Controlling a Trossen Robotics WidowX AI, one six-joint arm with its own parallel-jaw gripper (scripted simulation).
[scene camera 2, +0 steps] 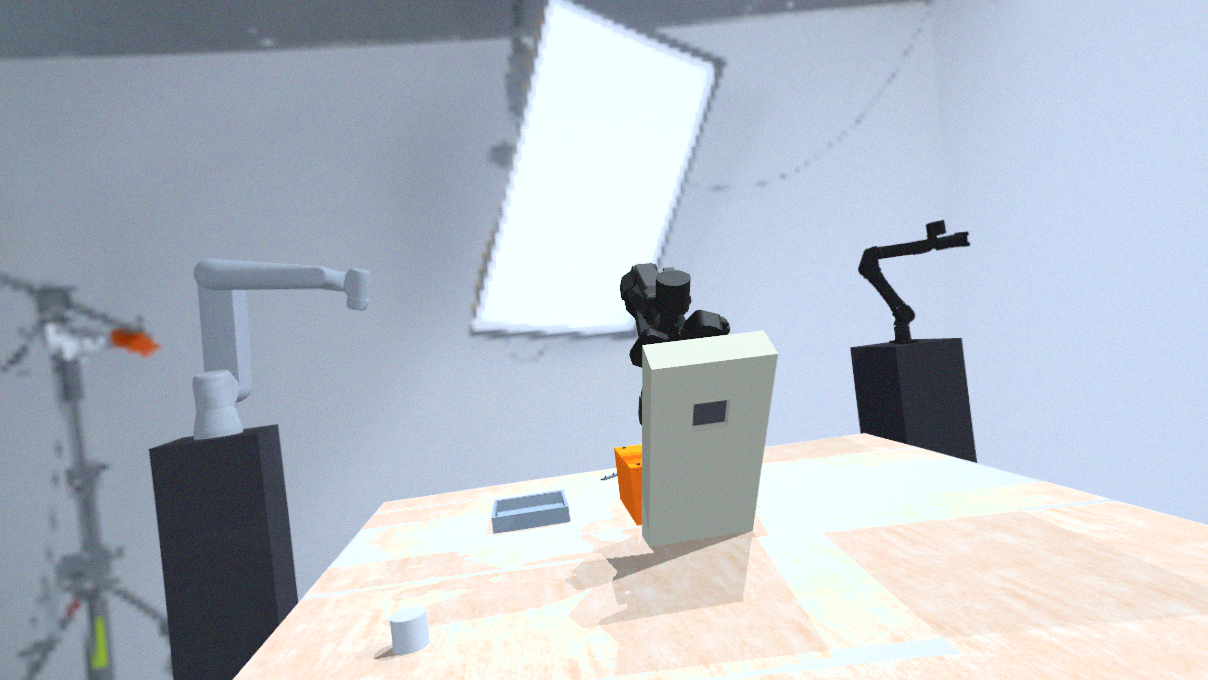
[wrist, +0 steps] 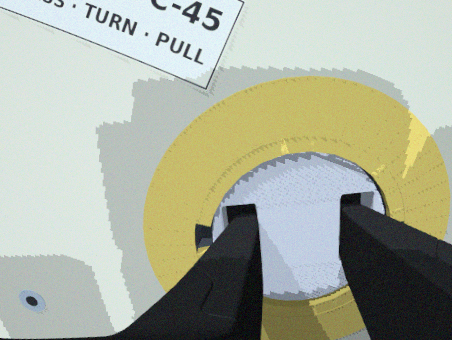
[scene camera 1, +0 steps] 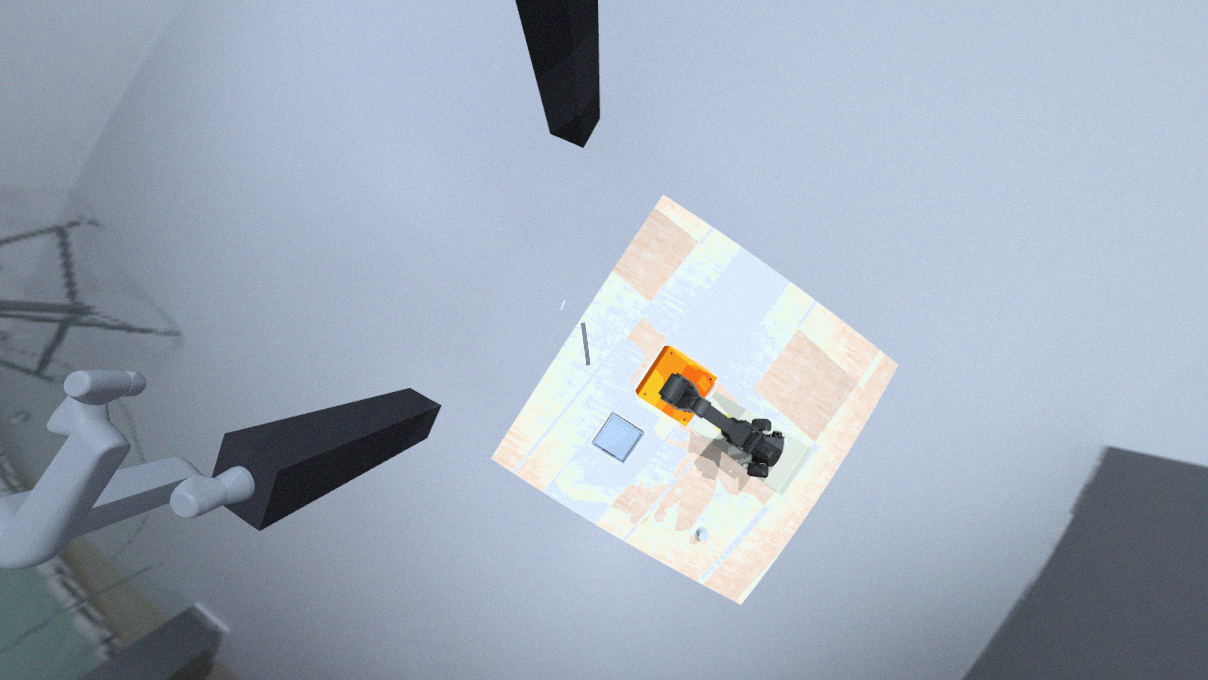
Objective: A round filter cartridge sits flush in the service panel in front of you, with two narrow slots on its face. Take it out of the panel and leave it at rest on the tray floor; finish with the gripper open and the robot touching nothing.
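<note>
The gripper appears in the pictures, and the wrist view shows it too. A grey filter cartridge is part of the scene, as is a pale green service panel, and a blue-grey tray is there with them.
</note>
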